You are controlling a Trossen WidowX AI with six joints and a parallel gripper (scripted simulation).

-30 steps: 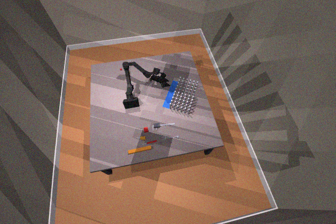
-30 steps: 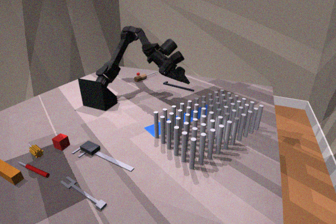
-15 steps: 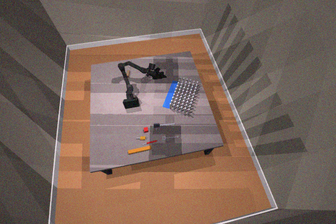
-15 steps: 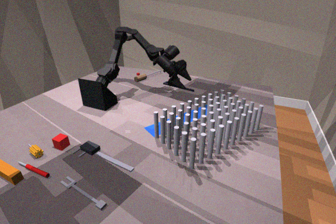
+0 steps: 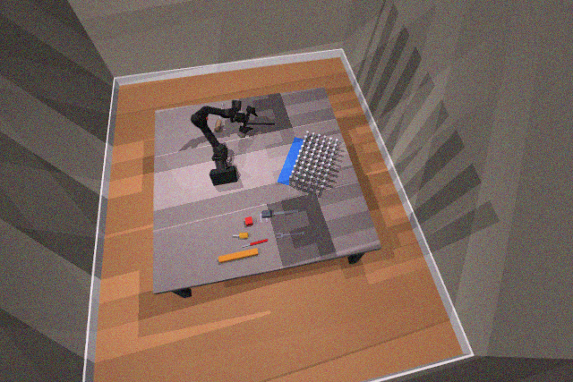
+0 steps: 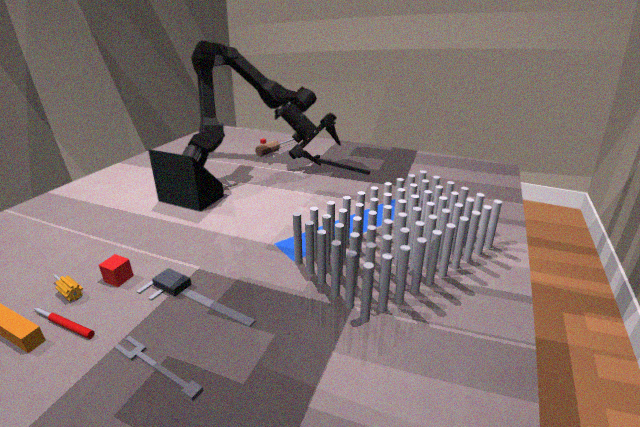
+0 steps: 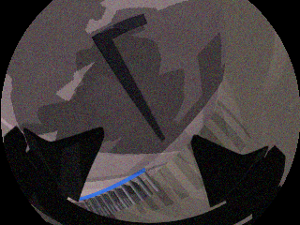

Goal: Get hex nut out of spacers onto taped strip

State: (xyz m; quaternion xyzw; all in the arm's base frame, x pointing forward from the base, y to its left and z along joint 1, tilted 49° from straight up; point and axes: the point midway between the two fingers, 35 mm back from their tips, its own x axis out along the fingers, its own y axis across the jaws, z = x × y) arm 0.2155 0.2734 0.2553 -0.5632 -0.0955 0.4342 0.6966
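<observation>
The brown-handled tool lies 240 mm behind my gripper tip, 130 mm to the left of it and 30 mm below it. Also, from my gripper tip: yellow piece: 150 mm behind, 800 mm to the right, 30 mm below; then blue taped strip: 220 mm ahead, 320 mm to the right, 40 mm below; then red cube: 100 mm behind, 720 mm to the right, 20 mm below.
</observation>
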